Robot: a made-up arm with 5 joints.
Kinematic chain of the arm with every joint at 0, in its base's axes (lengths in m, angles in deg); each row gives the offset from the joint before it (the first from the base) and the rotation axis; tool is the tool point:
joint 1: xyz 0 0 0.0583 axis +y
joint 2: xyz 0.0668 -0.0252 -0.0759 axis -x
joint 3: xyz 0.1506 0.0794 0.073 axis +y
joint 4: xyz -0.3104 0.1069 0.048 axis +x
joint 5: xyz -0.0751 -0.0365 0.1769 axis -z
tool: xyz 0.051 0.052 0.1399
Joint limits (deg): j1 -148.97..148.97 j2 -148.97..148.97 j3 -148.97..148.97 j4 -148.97..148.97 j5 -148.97..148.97
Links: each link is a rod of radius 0.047 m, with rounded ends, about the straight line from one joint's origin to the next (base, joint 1, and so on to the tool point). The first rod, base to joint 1, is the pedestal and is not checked.
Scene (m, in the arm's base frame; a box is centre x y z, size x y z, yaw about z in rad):
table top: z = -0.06
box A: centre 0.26 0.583 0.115 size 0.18 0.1 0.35 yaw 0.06
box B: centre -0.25 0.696 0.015 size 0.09 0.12 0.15 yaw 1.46
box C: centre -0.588 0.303 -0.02 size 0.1 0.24 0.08 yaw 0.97
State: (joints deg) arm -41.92 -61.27 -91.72 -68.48 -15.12
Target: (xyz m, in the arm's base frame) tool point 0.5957 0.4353 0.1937
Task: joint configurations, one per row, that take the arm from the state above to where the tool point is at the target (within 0.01 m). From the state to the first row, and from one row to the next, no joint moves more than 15 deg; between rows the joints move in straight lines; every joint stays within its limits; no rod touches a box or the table.
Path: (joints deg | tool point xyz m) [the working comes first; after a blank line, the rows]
Joints at the target: -48.78 9.72 -135.43 -91.98 -47.74
Straight joint move there: touches box A.

1: -45.68 -60.53 -96.86 -80.45 -16.61 | -0.0285 0.4703 0.3473
2: -49.44 -59.78 -101.99 -92.41 -18.09 | 0.0183 0.4638 0.4177
3: -53.19 -59.04 -107.13 -104.38 -19.58 | 0.0565 0.4380 0.4889
4: -56.95 -58.30 -112.27 -116.35 -21.06 | 0.0838 0.3948 0.5566
5: -60.71 -57.56 -117.40 -128.32 -22.55 | 0.0999 0.3375 0.6165
6: -58.32 -44.10 -121.01 -121.05 -27.59 | 0.1821 0.4062 0.5668
7: -55.94 -30.64 -124.62 -113.78 -32.63 | 0.2790 0.4584 0.4971
8: -53.55 -17.19 -128.22 -106.51 -37.67 | 0.3855 0.4852 0.4084
9: -51.16 -3.73 -131.83 -99.24 -42.70 | 0.4940 0.4791 0.3048
10: -48.78 9.72 -135.43 -91.98 -47.74 | 0.5957 0.4353 0.1938

